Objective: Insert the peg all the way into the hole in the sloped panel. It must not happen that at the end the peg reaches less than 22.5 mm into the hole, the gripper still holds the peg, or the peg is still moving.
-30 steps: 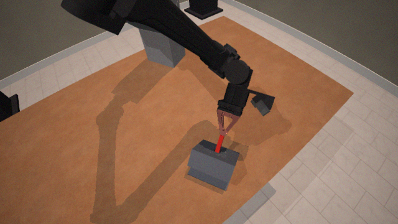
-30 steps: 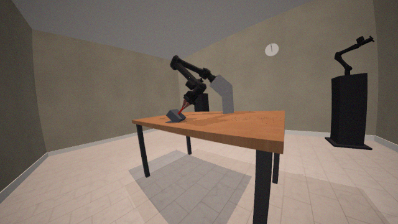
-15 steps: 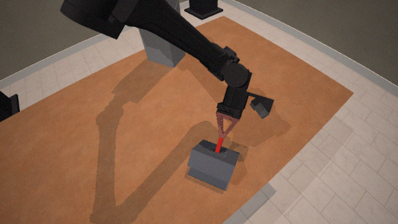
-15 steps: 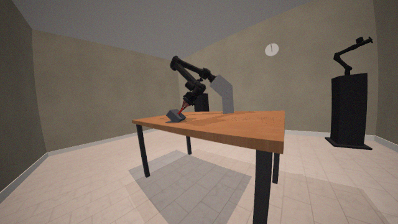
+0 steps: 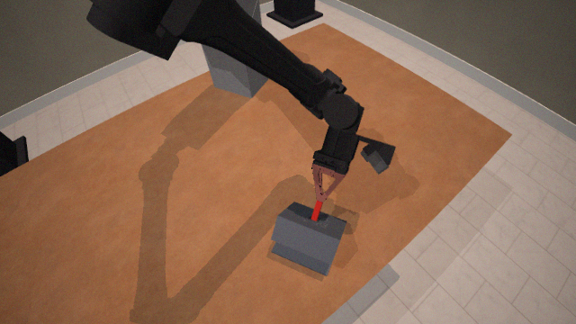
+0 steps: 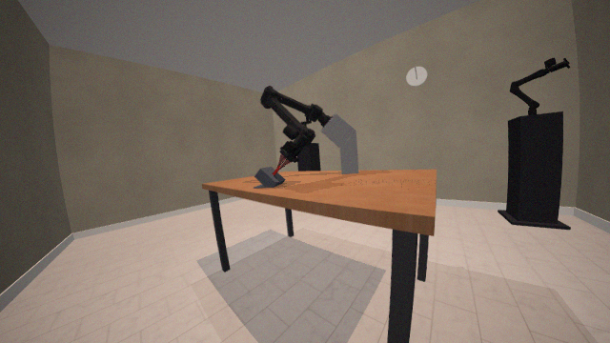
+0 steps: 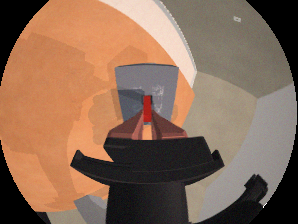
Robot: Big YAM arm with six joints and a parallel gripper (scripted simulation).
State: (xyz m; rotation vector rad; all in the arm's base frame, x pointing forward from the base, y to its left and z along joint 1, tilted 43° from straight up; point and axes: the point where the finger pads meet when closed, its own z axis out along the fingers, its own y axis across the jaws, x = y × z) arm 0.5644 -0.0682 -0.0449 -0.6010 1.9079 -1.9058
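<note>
Right now my hand is 1 cm short of the red peg, 2 cm to the left of it and 2 cm above it.
</note>
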